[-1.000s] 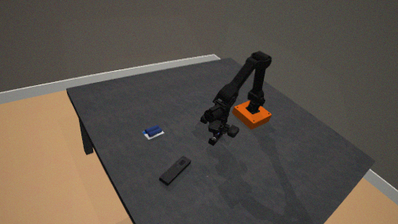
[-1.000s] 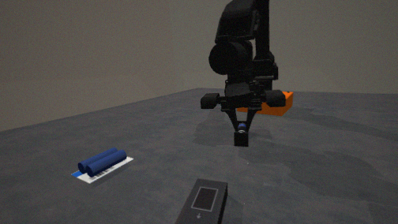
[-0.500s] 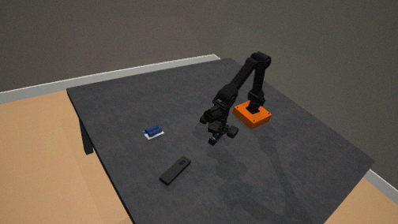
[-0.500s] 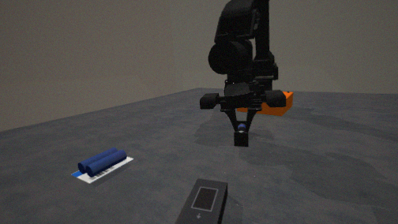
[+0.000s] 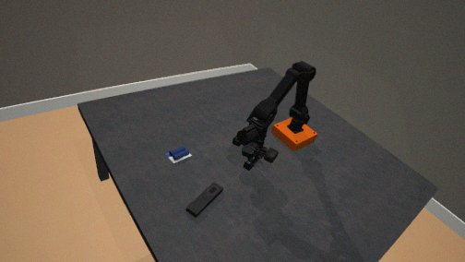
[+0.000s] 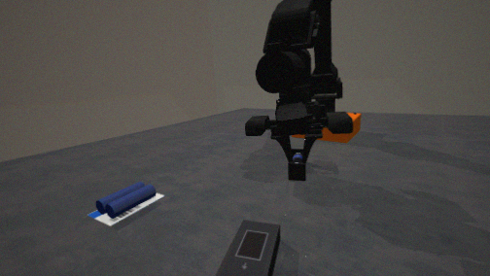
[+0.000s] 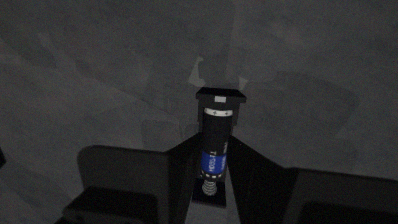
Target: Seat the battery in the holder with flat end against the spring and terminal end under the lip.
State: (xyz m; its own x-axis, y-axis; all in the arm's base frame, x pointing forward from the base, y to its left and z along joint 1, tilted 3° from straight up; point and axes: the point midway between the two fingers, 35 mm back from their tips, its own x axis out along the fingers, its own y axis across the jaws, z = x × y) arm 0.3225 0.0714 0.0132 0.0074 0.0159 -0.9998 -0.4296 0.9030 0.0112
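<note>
Right now my gripper tip is 1 cm below the battery. The rest, counted from my gripper tip: white card: 26 cm ahead, 16 cm to the right; flat black box: 28 cm ahead, 9 cm to the left.
</note>
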